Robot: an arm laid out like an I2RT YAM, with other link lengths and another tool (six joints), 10 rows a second.
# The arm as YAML. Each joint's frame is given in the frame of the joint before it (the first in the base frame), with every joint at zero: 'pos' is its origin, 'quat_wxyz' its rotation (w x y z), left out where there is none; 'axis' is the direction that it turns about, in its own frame. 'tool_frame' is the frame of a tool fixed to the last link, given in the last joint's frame.
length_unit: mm
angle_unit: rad
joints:
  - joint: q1
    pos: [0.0, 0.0, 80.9]
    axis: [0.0, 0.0, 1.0]
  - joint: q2
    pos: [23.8, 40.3, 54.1]
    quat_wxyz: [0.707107, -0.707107, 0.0, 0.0]
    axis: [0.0, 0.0, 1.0]
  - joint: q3
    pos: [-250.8, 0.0, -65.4]
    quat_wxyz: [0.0, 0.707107, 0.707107, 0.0]
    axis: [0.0, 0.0, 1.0]
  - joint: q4
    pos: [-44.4, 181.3, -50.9]
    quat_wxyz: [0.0, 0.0, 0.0, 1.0]
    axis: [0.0, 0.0, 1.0]
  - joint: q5
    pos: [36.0, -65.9, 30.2]
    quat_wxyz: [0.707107, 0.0, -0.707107, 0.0]
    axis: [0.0, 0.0, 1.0]
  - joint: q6
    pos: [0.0, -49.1, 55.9]
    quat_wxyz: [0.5, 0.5, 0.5, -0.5]
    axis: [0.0, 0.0, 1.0]
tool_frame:
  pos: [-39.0, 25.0, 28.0]
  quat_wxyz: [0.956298, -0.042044, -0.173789, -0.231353]
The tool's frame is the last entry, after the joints.
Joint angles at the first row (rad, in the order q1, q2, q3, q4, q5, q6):
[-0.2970 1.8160 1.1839 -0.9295 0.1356 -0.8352]
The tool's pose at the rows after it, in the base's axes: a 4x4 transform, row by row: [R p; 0 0 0 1], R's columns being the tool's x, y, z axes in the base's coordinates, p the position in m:
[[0.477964 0.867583 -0.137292 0.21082], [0.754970 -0.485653 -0.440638 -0.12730], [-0.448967 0.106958 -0.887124 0.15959], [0 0 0 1]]
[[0.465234 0.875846 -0.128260 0.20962], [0.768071 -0.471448 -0.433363 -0.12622], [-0.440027 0.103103 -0.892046 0.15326], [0 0 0 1]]
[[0.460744 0.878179 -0.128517 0.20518], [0.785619 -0.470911 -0.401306 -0.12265], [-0.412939 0.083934 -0.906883 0.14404], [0 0 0 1]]
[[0.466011 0.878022 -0.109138 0.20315], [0.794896 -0.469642 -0.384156 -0.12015], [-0.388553 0.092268 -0.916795 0.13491], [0 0 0 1]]
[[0.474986 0.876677 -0.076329 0.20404], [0.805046 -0.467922 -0.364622 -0.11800], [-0.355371 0.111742 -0.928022 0.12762], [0 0 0 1]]
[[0.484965 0.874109 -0.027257 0.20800], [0.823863 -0.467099 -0.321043 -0.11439], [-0.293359 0.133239 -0.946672 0.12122], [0 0 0 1]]
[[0.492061 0.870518 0.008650 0.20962], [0.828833 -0.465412 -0.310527 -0.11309], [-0.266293 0.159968 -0.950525 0.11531], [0 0 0 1]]
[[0.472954 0.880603 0.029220 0.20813], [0.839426 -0.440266 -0.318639 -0.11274], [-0.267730 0.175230 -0.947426 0.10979], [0 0 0 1]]
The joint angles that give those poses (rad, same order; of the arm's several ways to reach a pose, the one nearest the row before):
[-0.2973 1.8160 1.1290 -0.8021 0.1291 -0.8825]
[-0.2978 1.8179 1.0973 -0.7681 0.1169 -0.8997]
[-0.2993 1.8195 1.0531 -0.7349 0.0826 -0.9031]
[-0.2993 1.8195 1.0047 -0.6731 0.0582 -0.9047]
[-0.2993 1.8195 0.9691 -0.6117 0.0273 -0.9062]
[-0.2993 1.8194 0.9463 -0.5553 -0.0326 -0.9062]
[-0.2993 1.8198 0.9135 -0.4904 -0.0544 -0.9066]
[-0.2993 1.8198 0.8734 -0.4370 -0.0544 -0.9341]

